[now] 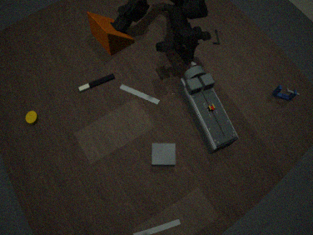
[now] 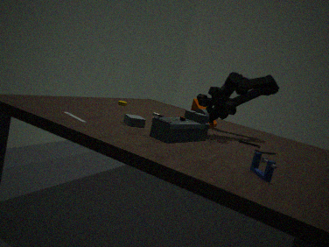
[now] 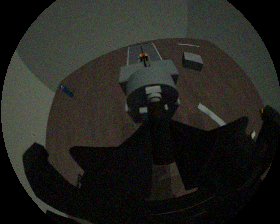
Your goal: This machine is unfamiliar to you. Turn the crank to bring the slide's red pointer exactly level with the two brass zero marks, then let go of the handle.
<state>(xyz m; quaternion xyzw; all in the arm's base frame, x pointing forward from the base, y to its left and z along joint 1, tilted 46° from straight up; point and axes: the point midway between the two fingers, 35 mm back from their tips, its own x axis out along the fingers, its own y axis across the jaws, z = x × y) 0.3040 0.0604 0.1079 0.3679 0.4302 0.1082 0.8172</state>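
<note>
Right now the red pointer is 17 cm ahead of my gripper tip, 3 cm to the right of it and 1 cm below it. Round my gripper tip: grey block (20 cm ahead, 23 cm to the right, 8 cm below); yellow disc (15 cm behind, 58 cm to the right, 8 cm below); black-and-white marker (15 cm behind, 31 cm to the right, 9 cm below).
</note>
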